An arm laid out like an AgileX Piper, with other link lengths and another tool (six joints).
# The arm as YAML. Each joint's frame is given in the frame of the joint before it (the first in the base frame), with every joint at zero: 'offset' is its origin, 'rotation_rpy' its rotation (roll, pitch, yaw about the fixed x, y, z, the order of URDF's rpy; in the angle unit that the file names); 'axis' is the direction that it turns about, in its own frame. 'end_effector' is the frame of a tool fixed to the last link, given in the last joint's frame.
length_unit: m
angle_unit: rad
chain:
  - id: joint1
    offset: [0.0, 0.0, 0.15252]
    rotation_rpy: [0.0, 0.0, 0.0]
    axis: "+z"
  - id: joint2
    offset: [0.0, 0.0, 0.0]
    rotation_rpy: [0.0, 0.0, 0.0]
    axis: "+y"
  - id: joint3
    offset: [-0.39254, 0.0, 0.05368]
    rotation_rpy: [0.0, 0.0, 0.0]
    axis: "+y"
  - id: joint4
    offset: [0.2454, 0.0, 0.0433]
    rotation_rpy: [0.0, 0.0, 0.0]
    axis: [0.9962, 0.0, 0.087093]
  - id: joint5
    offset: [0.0, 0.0, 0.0]
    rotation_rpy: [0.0, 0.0, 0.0]
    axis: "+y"
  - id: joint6
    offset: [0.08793, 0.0, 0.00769]
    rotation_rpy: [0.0, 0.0, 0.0]
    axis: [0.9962, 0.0, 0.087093]
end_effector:
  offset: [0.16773, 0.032, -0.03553]
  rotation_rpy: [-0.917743, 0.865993, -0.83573]
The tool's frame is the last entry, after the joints.
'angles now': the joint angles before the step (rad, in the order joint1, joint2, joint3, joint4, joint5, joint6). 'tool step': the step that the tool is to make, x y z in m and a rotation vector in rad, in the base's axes. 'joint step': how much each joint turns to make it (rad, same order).
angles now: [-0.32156 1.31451 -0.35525 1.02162 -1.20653 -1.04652]
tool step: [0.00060 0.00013 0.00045 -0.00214 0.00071 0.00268]
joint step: [-0.00002 -0.00002 0.00001 -0.00352 0.00001 0.00000]
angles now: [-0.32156 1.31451 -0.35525 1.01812 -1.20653 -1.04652]
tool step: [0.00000 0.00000 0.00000 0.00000 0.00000 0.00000]
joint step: [0.00000 0.00000 0.00000 0.00000 0.00000 0.00000]
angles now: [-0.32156 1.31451 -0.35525 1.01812 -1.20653 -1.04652]
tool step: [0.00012 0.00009 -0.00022 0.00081 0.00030 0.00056]
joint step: [0.00001 0.00000 0.00000 0.00002 0.00102 0.00000]
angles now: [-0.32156 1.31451 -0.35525 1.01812 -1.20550 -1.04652]
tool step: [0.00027 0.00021 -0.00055 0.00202 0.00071 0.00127]
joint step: [0.00000 0.00002 0.00002 0.00011 0.00247 0.00002]
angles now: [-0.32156 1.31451 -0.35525 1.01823 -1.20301 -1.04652]
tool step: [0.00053 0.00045 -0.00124 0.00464 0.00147 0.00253]
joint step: [-0.00003 0.00001 0.00001 0.00056 0.00546 0.00003]
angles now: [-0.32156 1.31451 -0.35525 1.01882 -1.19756 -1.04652]
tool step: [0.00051 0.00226 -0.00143 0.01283 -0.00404 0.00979]
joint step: [0.00032 -0.00983 0.00002 0.00147 0.01921 0.00003]
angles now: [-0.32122 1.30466 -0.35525 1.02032 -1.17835 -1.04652]
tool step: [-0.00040 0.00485 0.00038 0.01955 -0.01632 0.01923]
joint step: [0.00034 -0.02787 0.00000 0.00150 0.03551 -0.00001]
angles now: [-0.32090 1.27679 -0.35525 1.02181 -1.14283 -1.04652]
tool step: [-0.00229 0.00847 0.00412 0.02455 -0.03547 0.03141]
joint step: [0.00029 -0.05427 0.00001 0.00135 0.05439 0.00002]
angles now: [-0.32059 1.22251 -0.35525 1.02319 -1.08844 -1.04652]
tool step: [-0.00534 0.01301 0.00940 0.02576 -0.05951 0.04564]
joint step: [0.00034 -0.08650 0.00001 0.00155 0.07326 0.00000]
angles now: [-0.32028 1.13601 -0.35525 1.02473 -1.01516 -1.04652]
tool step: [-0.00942 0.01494 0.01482 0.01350 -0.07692 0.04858]
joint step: [0.00001 -0.10588 0.00000 0.00065 0.07144 0.00000]
